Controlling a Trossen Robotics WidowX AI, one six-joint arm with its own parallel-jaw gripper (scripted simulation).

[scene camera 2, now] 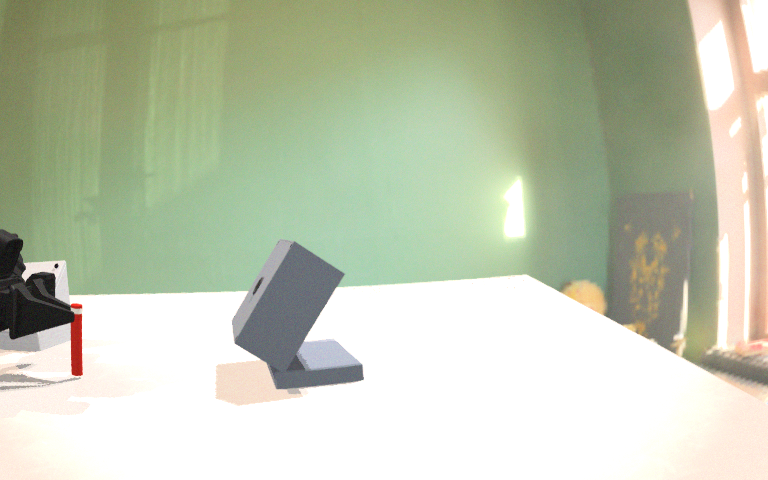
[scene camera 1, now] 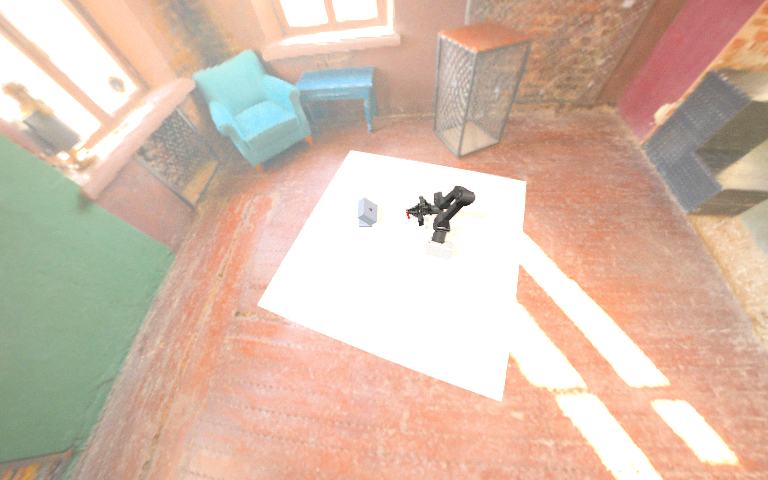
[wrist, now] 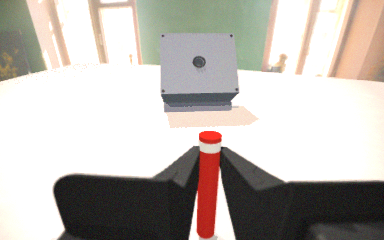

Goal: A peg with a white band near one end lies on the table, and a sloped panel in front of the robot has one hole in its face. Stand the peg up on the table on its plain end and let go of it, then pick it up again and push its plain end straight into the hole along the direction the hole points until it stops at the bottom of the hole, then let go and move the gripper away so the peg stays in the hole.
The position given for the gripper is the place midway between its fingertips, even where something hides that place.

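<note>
Gripper (scene camera 2: 76, 316), visible also in the wrist view (wrist: 209, 152), holding a red peg. The peg (scene camera 2: 76, 327) appears in the wrist view (wrist: 210, 142) too. A grey sloped panel (scene camera 2: 272, 324) is visible, the wrist view likewise showing it (wrist: 217, 80).
</note>
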